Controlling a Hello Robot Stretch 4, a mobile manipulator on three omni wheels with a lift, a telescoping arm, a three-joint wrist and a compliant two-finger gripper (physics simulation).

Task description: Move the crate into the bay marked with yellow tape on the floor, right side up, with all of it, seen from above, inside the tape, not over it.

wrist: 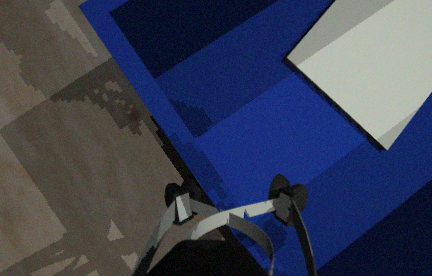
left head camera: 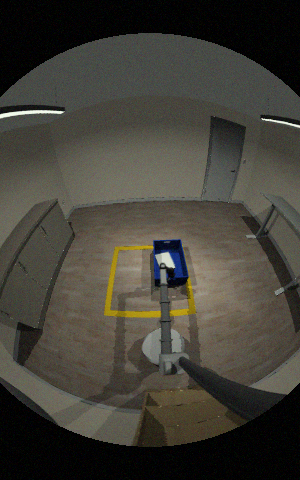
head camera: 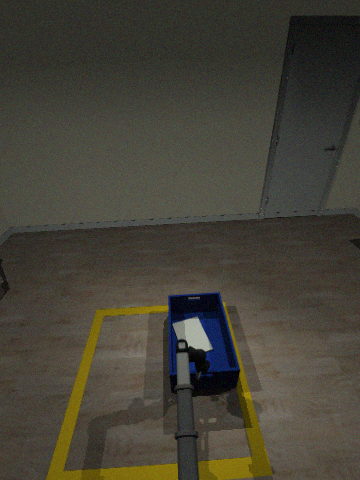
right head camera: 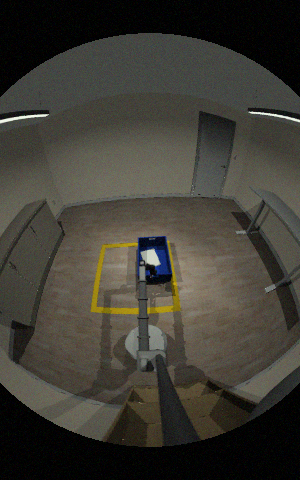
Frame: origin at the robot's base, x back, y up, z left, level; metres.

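Seen in the pictures: gripper, fingertip midpoint: (wrist: 235, 190) (left head camera: 169, 278) (head camera: 200, 375) (right head camera: 152, 275).
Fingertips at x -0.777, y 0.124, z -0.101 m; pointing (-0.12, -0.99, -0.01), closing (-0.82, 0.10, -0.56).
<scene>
Offsets run from my fingertips to a thing's top centre. "spot": to the spot under its first point. Level surfaces: height alone.
The blue crate @[dx -0.280, dy +0.068, dz -0.016 m] (head camera: 220, 342) (left head camera: 180, 265) (right head camera: 163, 262) (wrist: 260, 145) is upright, open side up, with a pale flat item @[dx -0.347, dy -0.123, dz +0.028 m] (head camera: 192, 334) (wrist: 360, 75) inside. In the head view it covers part of the back and right strips of the yellow tape @[spot: dx -0.047, dy -0.151, dz +0.762 m] (head camera: 80, 385) (left head camera: 111, 282) (right head camera: 98, 280); its near end shows within the outline. Shadows surround it; I cannot tell whether its base touches the floor. My gripper (head camera: 202, 371) (left head camera: 171, 274) (right head camera: 152, 272) (wrist: 235, 190) is shut on the crate's near wall, one fingertip outside, one inside. The arm hides part of the near wall.
A grey cabinet (left head camera: 40, 265) (right head camera: 30, 255) stands at the left. A table @[dy +0.798 m] (left head camera: 284, 212) (right head camera: 272, 205) with feet on the floor stands at the right. A brown compartmented unit (left head camera: 190, 415) is at the bottom. A door (head camera: 315, 120) is in the back wall.
</scene>
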